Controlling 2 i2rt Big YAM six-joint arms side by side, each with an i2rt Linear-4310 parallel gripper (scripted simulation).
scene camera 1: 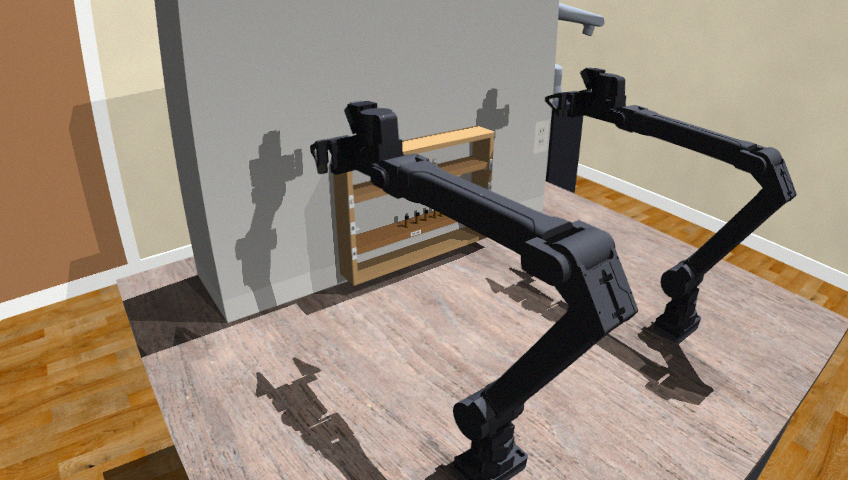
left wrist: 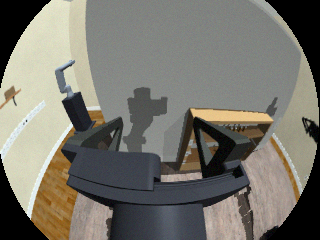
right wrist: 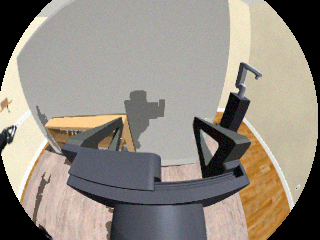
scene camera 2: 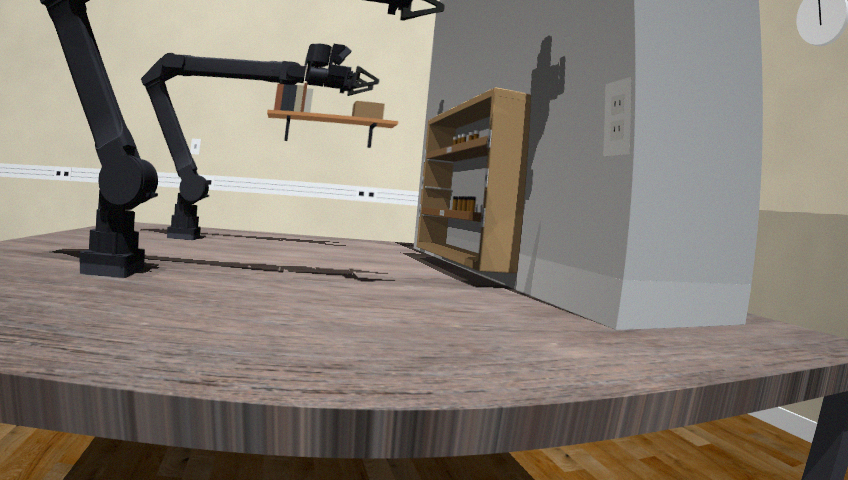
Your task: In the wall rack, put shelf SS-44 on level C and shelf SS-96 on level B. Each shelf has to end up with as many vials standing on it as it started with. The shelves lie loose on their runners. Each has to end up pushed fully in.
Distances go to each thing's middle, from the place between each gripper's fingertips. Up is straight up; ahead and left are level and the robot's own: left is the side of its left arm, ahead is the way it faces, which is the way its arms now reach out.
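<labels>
I find that my left hand (scene camera 1: 331, 144) is 0.29 m above the wooden wall rack (scene camera 2: 500, 238), 0.18 m short of it and 0.36 m to the left of it. My right hand (scene camera 1: 556, 97) is 0.3 m above the wooden wall rack, and it is 0.36 m to the right of the rack and 0.19 m short of it.
</labels>
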